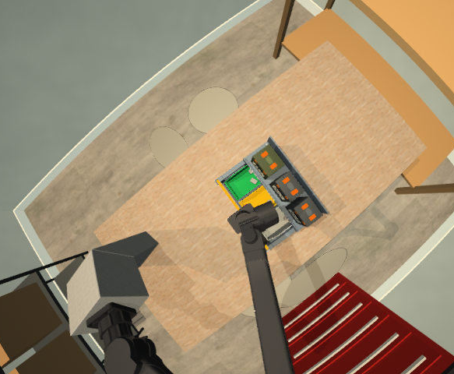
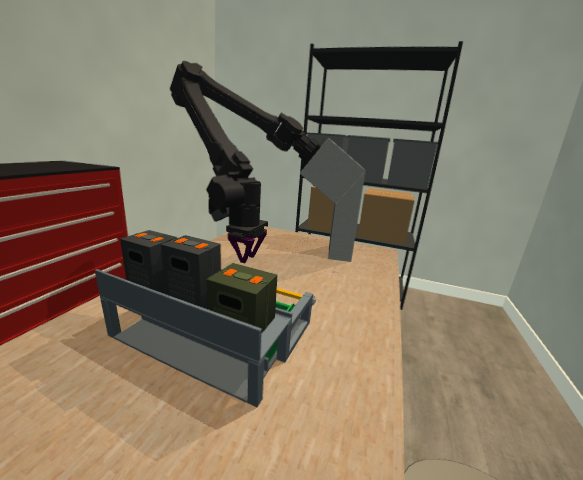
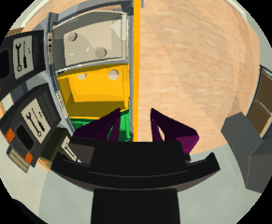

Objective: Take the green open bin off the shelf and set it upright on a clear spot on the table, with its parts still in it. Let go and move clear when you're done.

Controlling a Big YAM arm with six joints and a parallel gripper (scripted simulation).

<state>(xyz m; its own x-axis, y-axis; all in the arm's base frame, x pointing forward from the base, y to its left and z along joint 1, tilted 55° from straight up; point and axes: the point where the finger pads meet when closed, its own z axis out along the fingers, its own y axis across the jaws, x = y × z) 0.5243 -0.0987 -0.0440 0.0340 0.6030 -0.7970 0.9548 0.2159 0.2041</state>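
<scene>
The thin yellow bar lies 70 mm below my hand. The rest, counted from my hand: green open bin: 110 mm ahead, 110 mm to the left, 90 mm below; then yellow bin: 100 mm ahead, 90 mm below; then pale grey bin: 100 mm ahead, 120 mm to the right, 90 mm below.
</scene>
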